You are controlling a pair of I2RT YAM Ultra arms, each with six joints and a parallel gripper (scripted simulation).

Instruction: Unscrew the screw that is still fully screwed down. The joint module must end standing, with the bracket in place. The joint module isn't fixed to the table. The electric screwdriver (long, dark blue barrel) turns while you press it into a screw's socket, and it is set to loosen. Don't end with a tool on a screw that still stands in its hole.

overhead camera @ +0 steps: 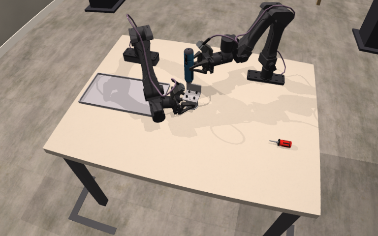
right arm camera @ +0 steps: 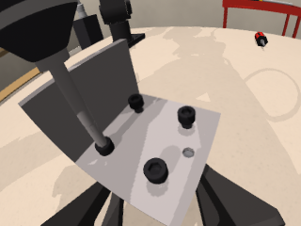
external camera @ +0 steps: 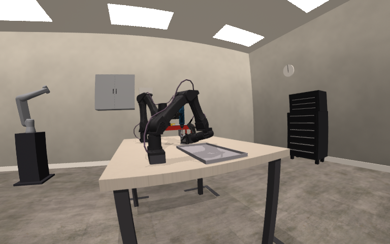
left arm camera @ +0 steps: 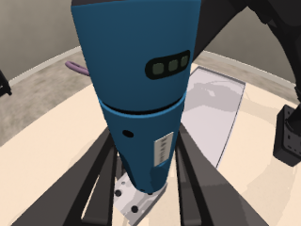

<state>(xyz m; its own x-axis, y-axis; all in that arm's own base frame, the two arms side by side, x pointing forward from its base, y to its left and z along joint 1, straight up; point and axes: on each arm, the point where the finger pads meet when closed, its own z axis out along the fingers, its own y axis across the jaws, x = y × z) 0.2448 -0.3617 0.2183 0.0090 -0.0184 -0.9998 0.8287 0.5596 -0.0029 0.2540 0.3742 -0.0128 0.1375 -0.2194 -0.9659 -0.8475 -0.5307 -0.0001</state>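
My right hand is 5 cm below the grey L-shaped bracket. The rest, counted from my right hand: shallow grey tray 35 cm to the right, 2 cm below; small red-handled screwdriver 43 cm to the left, 14 cm ahead, 1 cm below.
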